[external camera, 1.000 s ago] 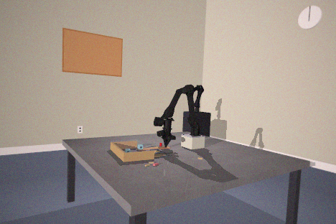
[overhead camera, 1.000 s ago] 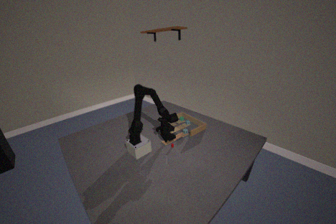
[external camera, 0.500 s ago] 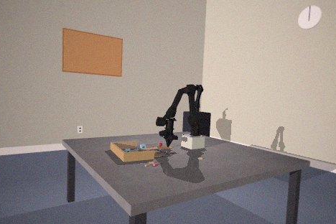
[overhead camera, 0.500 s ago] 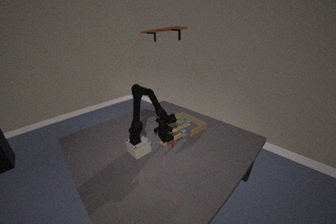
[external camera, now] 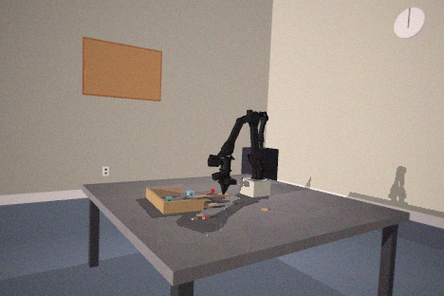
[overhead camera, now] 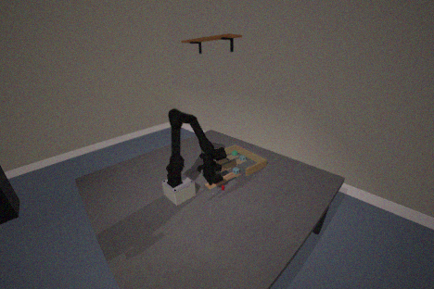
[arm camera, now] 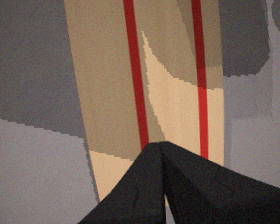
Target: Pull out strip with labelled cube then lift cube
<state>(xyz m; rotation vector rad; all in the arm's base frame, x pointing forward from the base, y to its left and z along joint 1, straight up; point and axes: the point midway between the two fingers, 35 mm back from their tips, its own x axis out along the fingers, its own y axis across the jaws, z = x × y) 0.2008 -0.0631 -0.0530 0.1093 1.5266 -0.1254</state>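
Right now my gripper tip is 100 mm short of the tan strip and 10 mm to the left of it. From my gripper tip the other things lie so: small red peg 20 mm ahead, 80 mm to the right, 10 mm above.
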